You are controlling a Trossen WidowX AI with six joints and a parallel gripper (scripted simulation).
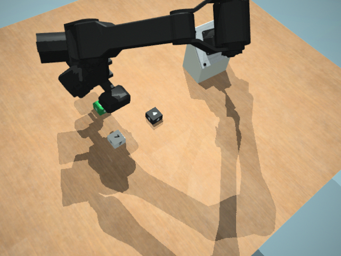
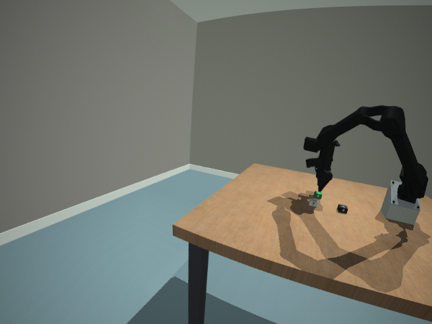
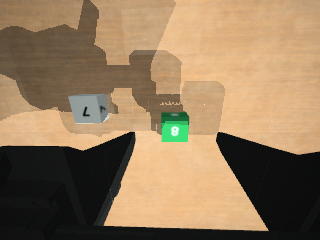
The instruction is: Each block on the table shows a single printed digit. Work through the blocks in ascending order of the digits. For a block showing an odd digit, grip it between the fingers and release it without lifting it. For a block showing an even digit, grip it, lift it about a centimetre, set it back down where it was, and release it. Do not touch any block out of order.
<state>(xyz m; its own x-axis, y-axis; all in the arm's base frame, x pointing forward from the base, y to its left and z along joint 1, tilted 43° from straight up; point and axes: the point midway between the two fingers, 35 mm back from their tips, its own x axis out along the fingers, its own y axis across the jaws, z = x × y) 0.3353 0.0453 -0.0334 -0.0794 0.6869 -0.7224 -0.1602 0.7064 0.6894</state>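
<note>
Now: the green block 30 mm below my gripper tip. Also, from my gripper tip: white block 100 mm to the left, 30 mm below.
</note>
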